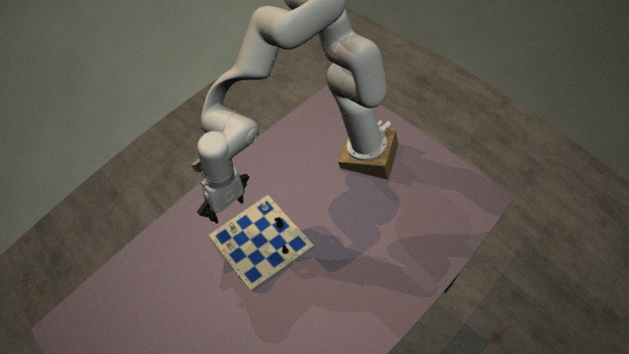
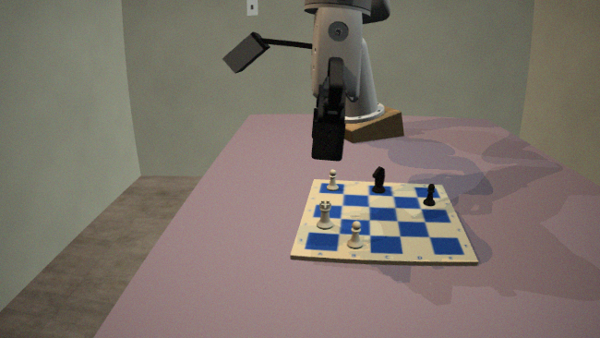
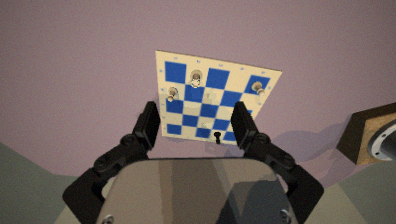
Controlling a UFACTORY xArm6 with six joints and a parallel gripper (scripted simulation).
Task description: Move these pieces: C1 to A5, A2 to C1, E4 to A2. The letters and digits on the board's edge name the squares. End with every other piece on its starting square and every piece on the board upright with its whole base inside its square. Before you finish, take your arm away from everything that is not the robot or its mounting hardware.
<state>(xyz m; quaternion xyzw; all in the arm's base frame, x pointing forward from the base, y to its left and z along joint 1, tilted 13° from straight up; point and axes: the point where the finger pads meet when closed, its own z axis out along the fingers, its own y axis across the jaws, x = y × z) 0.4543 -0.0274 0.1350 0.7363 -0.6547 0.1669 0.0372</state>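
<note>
Now: hand 10 cm above the white rook. The rest, counted from my hand: black pawn (7 cm behind, 15 cm to the left, 10 cm below); then chessboard (3 cm behind, 8 cm to the left, 11 cm below); then black knight (11 cm behind, 8 cm to the left, 10 cm below).
</note>
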